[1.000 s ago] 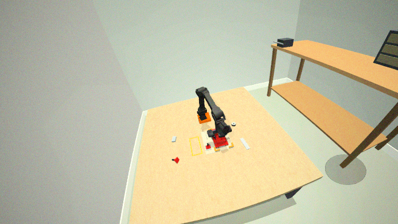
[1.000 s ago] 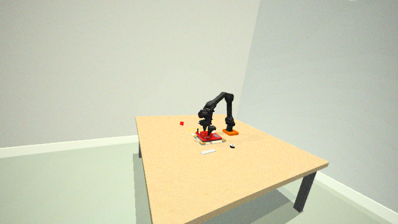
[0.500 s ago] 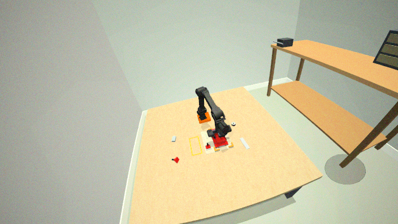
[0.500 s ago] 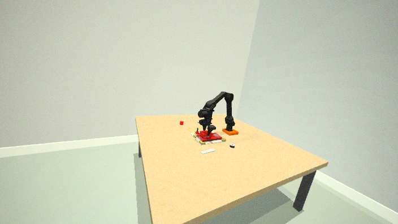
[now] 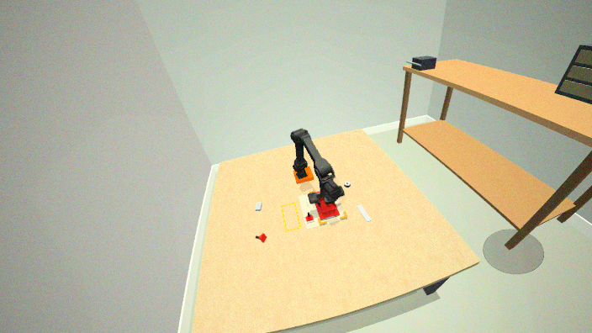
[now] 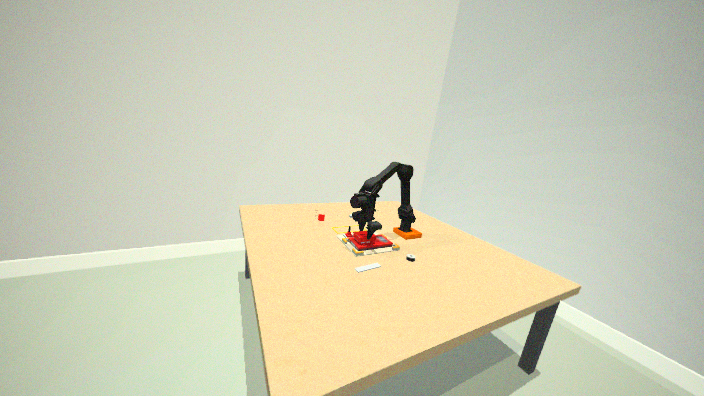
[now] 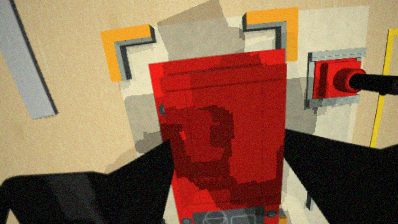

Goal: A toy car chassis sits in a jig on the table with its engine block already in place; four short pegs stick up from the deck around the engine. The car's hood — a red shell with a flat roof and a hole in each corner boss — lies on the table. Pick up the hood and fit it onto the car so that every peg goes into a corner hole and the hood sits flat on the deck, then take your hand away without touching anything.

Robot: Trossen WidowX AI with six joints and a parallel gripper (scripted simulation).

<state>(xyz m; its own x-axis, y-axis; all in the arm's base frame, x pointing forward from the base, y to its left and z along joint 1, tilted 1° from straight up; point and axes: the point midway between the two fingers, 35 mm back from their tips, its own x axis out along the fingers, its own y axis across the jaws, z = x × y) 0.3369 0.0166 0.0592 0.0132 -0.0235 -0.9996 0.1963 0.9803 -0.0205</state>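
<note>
The grey engine block lies 30 mm below my gripper tip. Also, from my gripper tip: jig 40 mm below, 30 mm behind, 10 mm to the right; grey strip 170 mm to the left, 120 mm ahead, 50 mm below; red hood right at my gripper tip.
</note>
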